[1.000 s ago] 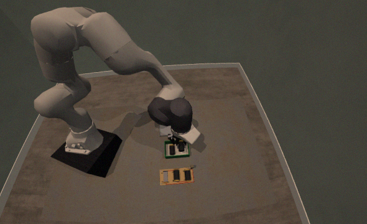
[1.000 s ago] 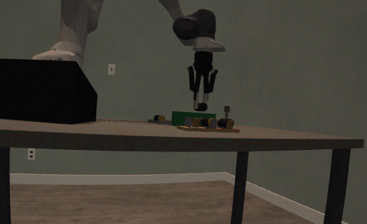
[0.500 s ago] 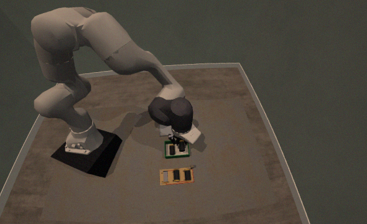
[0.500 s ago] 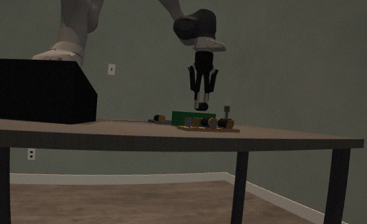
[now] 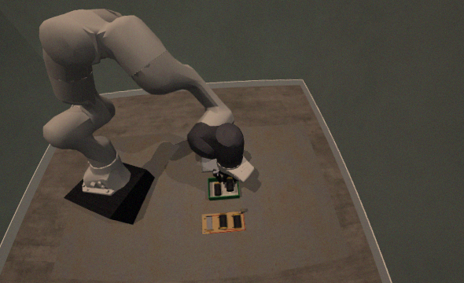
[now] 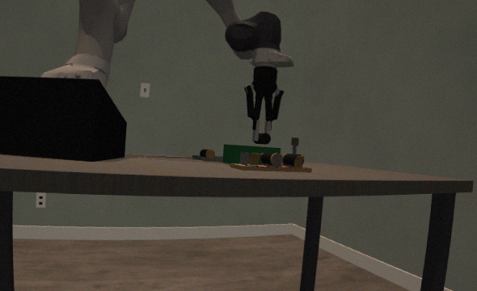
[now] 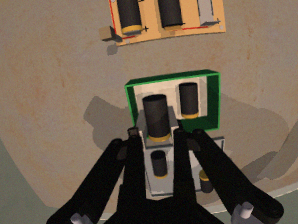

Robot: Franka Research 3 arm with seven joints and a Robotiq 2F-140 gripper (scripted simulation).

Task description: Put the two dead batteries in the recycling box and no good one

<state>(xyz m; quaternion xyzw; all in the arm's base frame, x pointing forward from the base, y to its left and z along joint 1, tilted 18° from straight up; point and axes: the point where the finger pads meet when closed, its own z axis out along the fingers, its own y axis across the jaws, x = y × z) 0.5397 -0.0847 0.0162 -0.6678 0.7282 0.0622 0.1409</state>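
The green recycling box lies 3 cm behind my hand and 9 cm below it. The rest, counted from my hand: holder (5 cm behind, 16 cm to the right, 10 cm below); then bulb (4 cm ahead, 13 cm to the right, 3 cm below); then grey tray (3 cm behind, 20 cm to the left, 10 cm below).
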